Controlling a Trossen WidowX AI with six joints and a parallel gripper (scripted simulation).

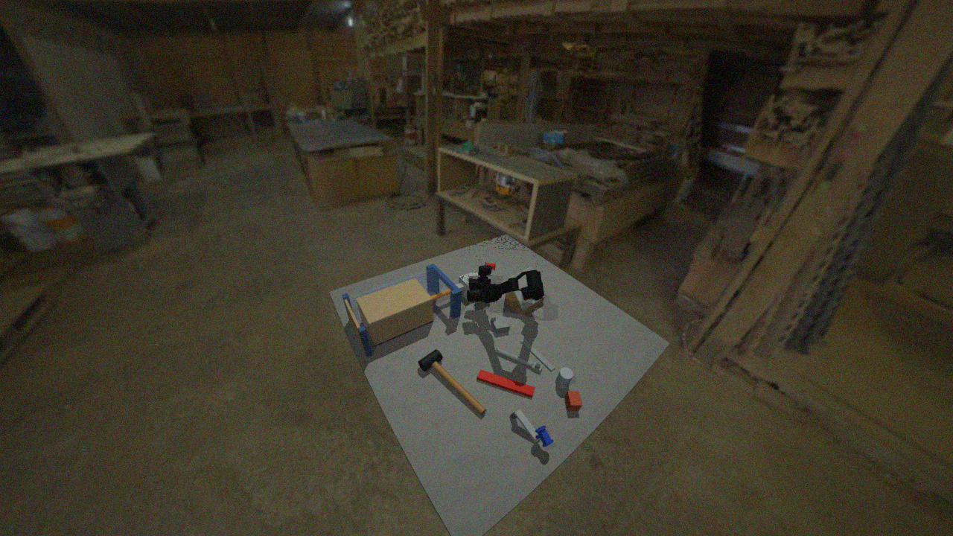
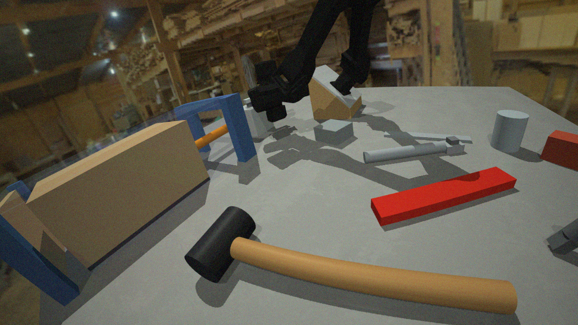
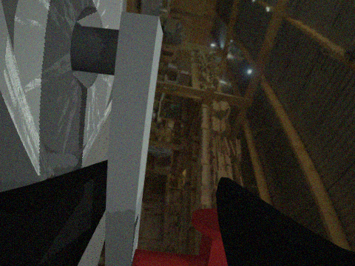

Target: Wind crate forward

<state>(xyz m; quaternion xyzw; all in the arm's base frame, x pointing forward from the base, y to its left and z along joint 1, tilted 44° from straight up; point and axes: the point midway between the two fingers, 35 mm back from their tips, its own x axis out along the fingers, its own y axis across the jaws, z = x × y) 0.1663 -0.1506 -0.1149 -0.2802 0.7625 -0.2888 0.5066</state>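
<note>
The winch handle with red knob is 10 mm to the left of my gripper tip, 10 mm below it and 10 mm behind it. From my gripper tip the other things lie so: grey block: 290 mm to the left, 110 mm below, 60 mm ahead; winch: 100 mm below, 30 mm ahead, 20 mm to the right; flat grey strip: 500 mm to the left, 130 mm below, 10 mm ahead.
</note>
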